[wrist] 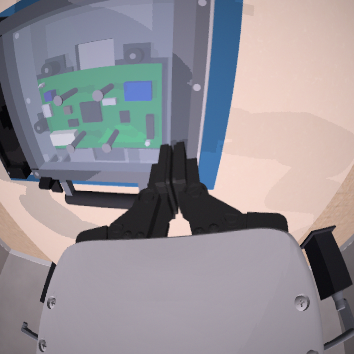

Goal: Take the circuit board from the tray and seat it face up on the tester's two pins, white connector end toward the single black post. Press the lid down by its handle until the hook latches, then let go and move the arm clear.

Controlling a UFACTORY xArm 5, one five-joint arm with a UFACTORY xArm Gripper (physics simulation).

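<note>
The green circuit board lies face up inside the tester in the wrist view, seen through the clear lid. Its white connector is at the left end. The lid lies over the board, and its grey pegs point down at the board. The black handle is at the lid's near edge. My gripper is shut and empty, its tips over the lid's near right part, to the right of the handle. I cannot tell whether the hook is latched. The two pins and the single black post cannot be made out.
The tester's blue base edge runs along the right side of the lid. Small black parts sit left of the handle, and a dark block stands at the far left. The pale table top extends to the right. The tray does not show.
</note>
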